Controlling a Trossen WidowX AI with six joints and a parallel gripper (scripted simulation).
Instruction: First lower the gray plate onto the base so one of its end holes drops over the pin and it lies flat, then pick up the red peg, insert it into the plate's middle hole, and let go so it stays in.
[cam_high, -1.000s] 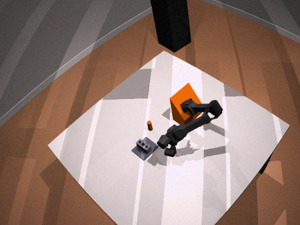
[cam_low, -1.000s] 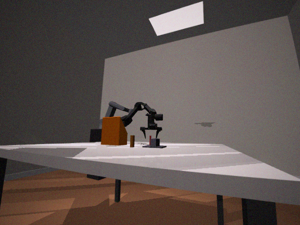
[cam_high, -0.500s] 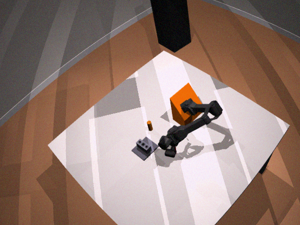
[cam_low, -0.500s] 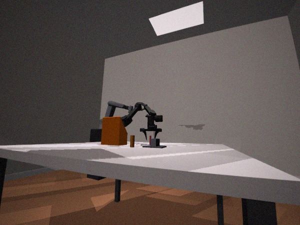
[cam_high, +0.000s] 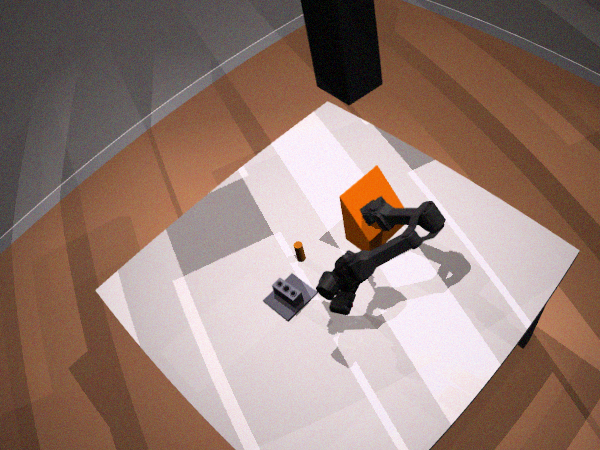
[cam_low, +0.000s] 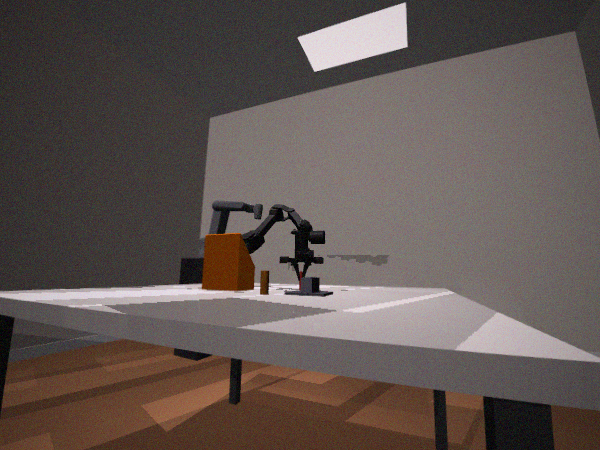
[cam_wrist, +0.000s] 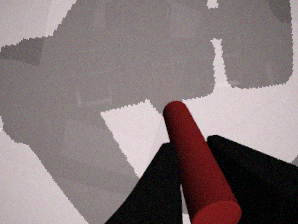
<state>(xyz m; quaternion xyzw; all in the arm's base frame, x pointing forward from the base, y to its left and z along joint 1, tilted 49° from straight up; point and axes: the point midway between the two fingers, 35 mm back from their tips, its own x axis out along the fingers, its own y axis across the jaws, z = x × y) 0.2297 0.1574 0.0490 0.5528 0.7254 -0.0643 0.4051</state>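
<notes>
Now: gripper tip 170 mm to the left of the gray plate and 120 mm short of it. From my gripper tip the other things lie so: red peg (right at my gripper tip); then base (150 mm to the right, 120 mm ahead, 30 mm below); then small orange cylinder (260 mm to the right, 10 mm behind).
</notes>
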